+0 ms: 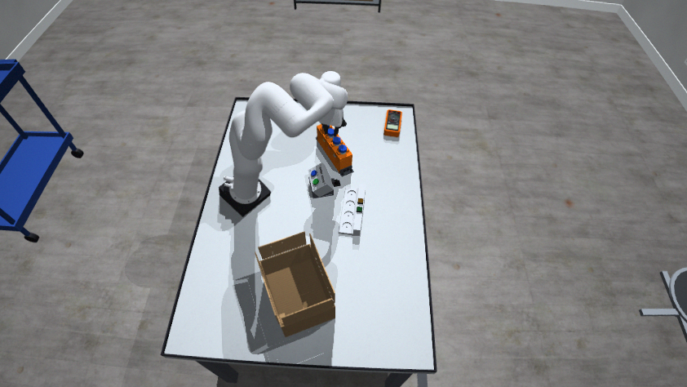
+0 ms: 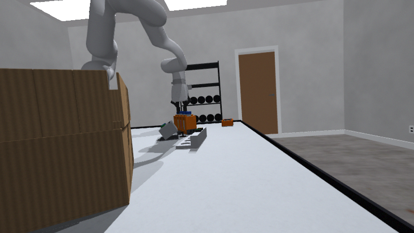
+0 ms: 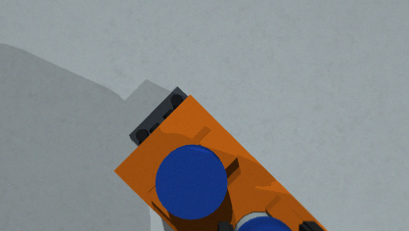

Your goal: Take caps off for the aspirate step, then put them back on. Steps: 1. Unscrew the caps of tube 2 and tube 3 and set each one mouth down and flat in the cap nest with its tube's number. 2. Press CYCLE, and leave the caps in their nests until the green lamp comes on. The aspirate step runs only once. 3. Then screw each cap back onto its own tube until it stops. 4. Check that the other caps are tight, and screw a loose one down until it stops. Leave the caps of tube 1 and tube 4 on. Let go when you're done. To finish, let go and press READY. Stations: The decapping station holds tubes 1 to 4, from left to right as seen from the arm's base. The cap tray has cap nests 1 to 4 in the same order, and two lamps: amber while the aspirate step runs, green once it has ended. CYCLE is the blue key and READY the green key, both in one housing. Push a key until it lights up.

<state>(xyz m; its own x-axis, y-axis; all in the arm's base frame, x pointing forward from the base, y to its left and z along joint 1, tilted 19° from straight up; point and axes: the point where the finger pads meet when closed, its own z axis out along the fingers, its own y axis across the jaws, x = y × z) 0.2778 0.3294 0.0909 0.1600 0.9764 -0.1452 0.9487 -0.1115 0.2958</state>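
Right now my hand is 1 cm above the blue cap. Also, from my hand: green key: 23 cm to the right, 6 cm below, 3 cm behind; then blue key: 19 cm to the right, 6 cm below, 5 cm behind; then grey key housing: 21 cm to the right, 8 cm below, 2 cm behind.
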